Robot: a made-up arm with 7 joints.
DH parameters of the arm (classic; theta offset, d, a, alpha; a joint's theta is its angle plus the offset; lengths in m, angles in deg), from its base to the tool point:
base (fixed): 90 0.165 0 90
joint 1: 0 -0.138 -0.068 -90
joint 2: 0 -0.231 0.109 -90
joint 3: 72.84 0 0.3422 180
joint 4: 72.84 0.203 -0.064 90
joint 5: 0 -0.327 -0.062 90
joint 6: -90 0.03 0.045 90
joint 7: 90 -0.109 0.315 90
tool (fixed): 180 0.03 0 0
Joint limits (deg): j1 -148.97..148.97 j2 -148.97..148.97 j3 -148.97..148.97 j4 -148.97..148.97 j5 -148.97..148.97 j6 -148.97..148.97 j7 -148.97..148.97
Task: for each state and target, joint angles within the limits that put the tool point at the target. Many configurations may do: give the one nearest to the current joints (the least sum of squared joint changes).
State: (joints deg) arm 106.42 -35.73 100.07 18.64 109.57 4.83 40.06
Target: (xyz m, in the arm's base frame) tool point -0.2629 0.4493 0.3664
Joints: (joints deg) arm 145.02 -67.99 109.36 0.20 85.09 29.35 52.02
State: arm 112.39 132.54 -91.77 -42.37 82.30 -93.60 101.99
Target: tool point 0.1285 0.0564 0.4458
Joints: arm 99.78 90.76 -139.09 -38.35 85.74 -116.59 106.61
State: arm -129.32 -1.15 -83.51 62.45 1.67 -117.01 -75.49
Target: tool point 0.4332 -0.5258 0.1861
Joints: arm -143.12 -37.04 -105.30 45.99 -1.47 -145.08 -82.20
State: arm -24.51 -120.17 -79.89 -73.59 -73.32 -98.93 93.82
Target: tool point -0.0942 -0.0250 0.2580
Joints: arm -28.00 -115.73 -91.55 -46.37 -78.40 -85.40 78.59
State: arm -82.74 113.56 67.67 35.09 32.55 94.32 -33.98
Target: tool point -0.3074 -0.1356 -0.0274
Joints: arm -68.34 98.81 64.59 62.30 44.04 79.10 -47.82
